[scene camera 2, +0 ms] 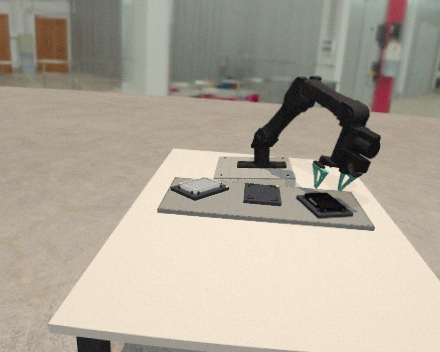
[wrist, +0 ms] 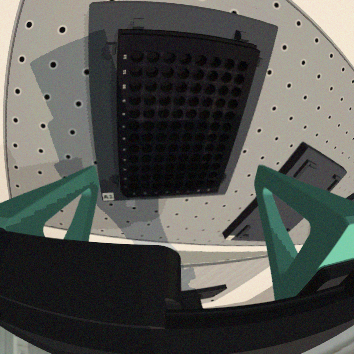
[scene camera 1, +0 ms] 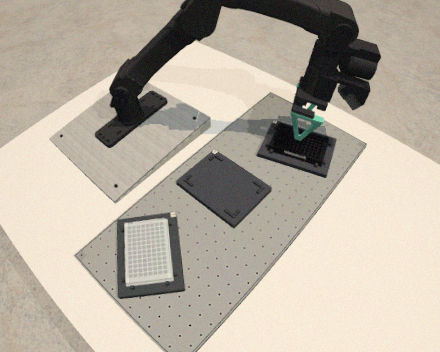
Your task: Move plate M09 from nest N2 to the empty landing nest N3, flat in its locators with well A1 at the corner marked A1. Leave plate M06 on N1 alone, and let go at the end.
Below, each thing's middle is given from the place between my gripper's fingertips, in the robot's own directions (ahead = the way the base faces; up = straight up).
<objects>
The black well plate (scene camera 1: pixel 311 149) is 4 cm below my hand, 1 cm to the right of it and 1 cm ahead of it. Also, from my hand: clear well plate (scene camera 1: pixel 148 260) 42 cm to the right, 5 cm behind, 4 cm below; then dark nest (scene camera 1: pixel 228 190) 20 cm to the right, 5 cm below, 5 cm behind.
</objects>
